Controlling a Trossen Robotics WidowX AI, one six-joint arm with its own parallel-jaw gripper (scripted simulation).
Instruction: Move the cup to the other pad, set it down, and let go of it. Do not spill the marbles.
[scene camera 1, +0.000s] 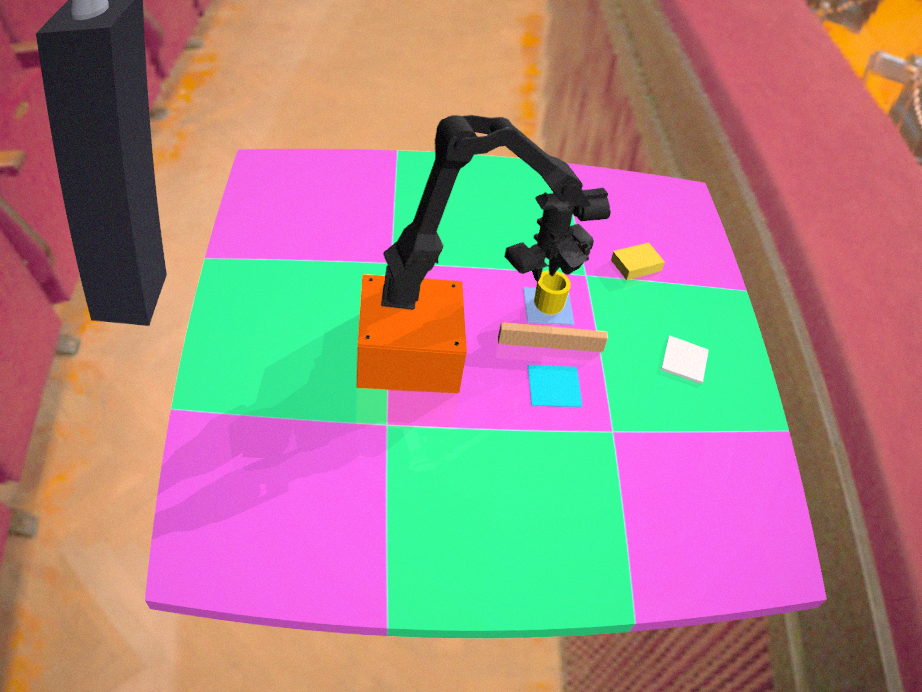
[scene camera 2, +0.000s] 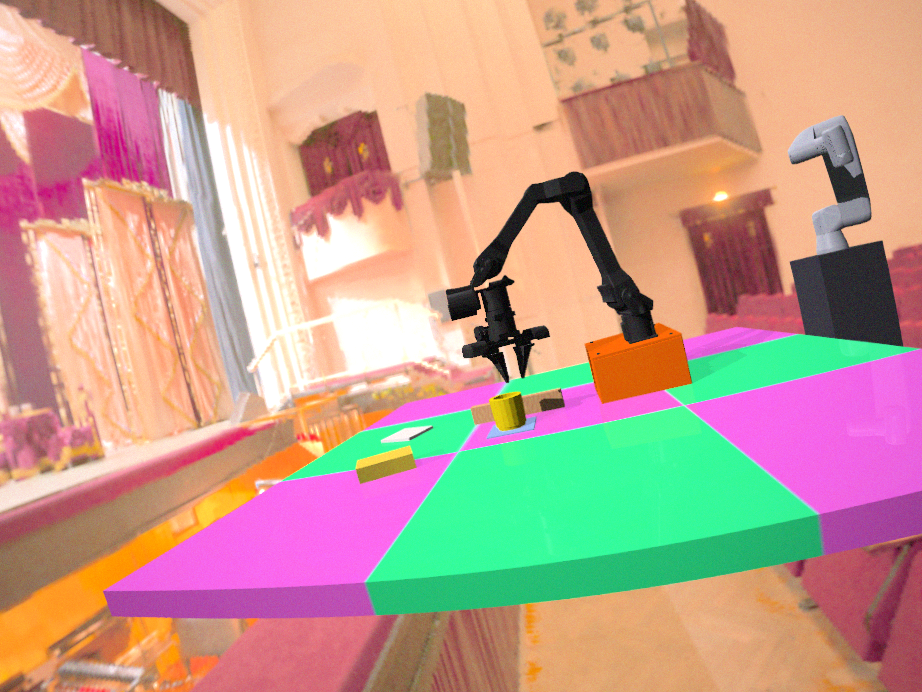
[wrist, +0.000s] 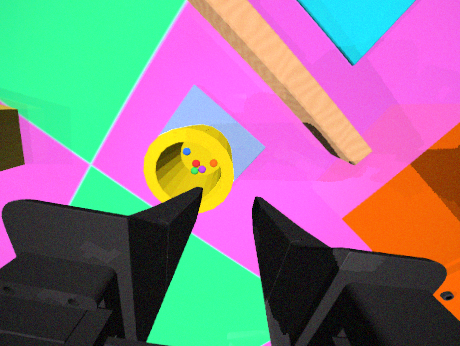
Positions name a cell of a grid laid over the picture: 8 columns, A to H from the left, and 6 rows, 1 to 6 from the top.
Scene:
my gripper: scene camera 1 E3; scene camera 2 E4; wrist D4
yellow cup: scene camera 1 E3; scene camera 2 E4; wrist C3

